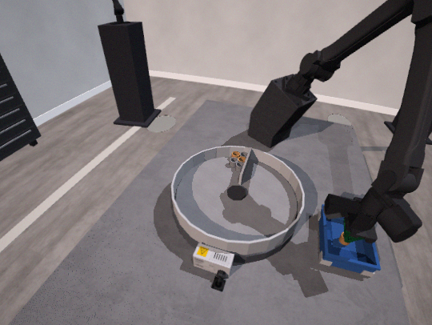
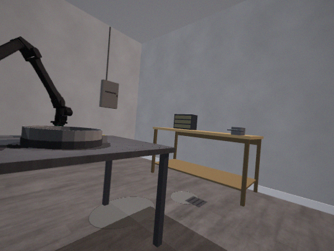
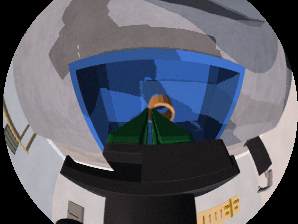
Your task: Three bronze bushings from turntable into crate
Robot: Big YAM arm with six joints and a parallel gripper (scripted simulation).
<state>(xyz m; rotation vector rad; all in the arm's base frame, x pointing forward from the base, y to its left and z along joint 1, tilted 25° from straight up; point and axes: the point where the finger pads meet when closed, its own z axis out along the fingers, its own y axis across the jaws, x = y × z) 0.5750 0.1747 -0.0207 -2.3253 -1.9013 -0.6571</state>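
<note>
My gripper is now 1 cm past the blue crate and 1 cm above it. Also, from my hand: round turntable: 11 cm behind, 35 cm to the right, 1 cm above.
</note>
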